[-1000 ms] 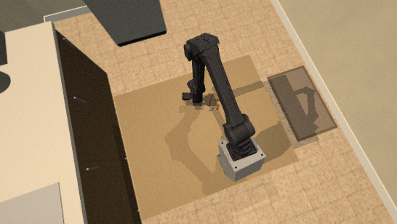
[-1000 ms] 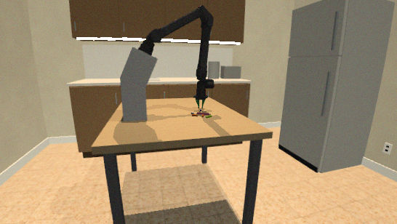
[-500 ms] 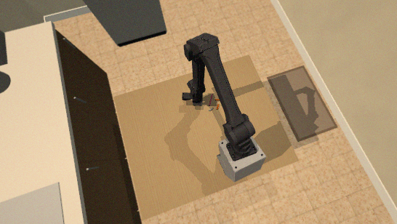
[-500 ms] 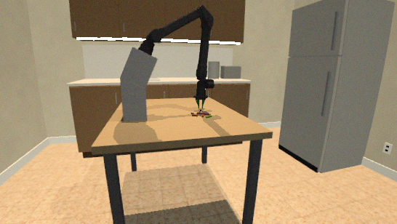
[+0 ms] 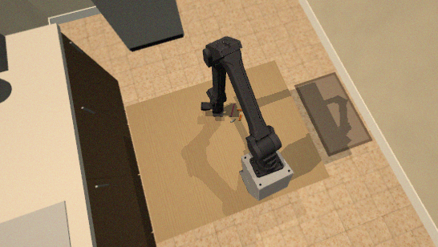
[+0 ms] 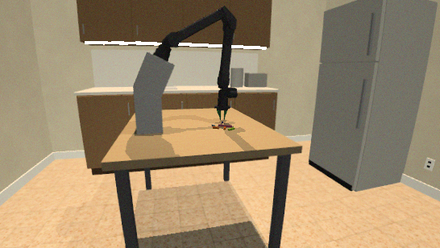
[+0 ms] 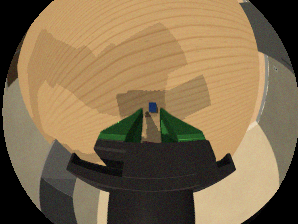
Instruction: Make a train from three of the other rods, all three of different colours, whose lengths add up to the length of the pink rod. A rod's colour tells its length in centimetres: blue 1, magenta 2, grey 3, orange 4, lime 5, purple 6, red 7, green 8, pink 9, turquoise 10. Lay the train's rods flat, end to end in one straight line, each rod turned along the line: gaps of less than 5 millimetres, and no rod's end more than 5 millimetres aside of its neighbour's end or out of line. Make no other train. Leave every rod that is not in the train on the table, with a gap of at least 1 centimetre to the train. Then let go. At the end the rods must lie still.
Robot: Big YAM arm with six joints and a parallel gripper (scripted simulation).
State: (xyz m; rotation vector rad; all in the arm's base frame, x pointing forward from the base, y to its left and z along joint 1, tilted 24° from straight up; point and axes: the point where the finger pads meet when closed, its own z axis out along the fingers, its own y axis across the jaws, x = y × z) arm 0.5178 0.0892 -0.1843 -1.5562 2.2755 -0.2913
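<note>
Now: hand 2 cm above the blue rod. From my hand the other things lie so: lime rod: 19 cm to the right, 2 cm below, 1 cm ahead; grey rod: 8 cm to the right, 8 cm behind, 2 cm below; pink rod: 10 cm to the right, 2 cm below, 1 cm behind.
</note>
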